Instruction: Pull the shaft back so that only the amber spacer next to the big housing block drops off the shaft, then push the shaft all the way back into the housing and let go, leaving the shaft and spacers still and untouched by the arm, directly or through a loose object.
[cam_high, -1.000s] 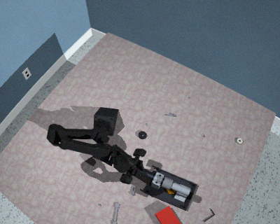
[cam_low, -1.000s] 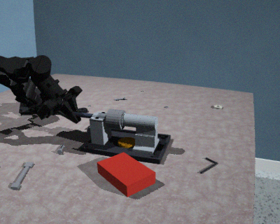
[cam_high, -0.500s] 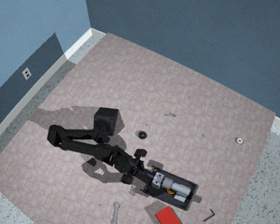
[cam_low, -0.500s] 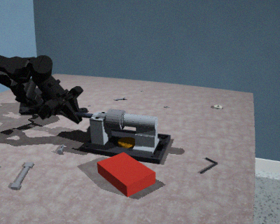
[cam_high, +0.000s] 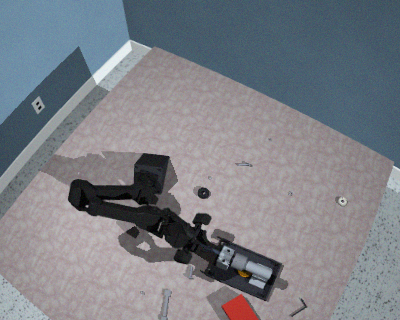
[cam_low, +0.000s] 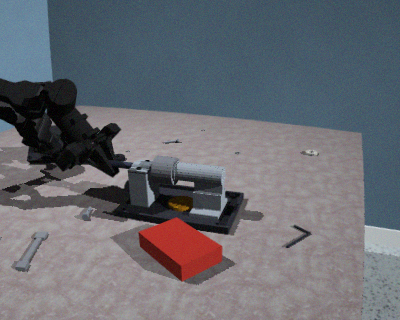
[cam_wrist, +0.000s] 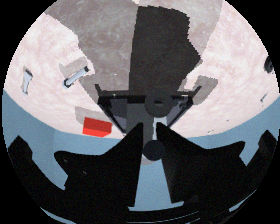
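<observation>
The dark shaft lies 90 mm ahead of my hand and 10 mm to the right of it. The rest, counted from my hand: black disc: 220 mm to the left, 80 mm below, 60 mm behind; grey spacer: 140 mm ahead, 20 mm to the right; amber spacer: 170 mm ahead, 70 mm below, 20 mm to the right.
</observation>
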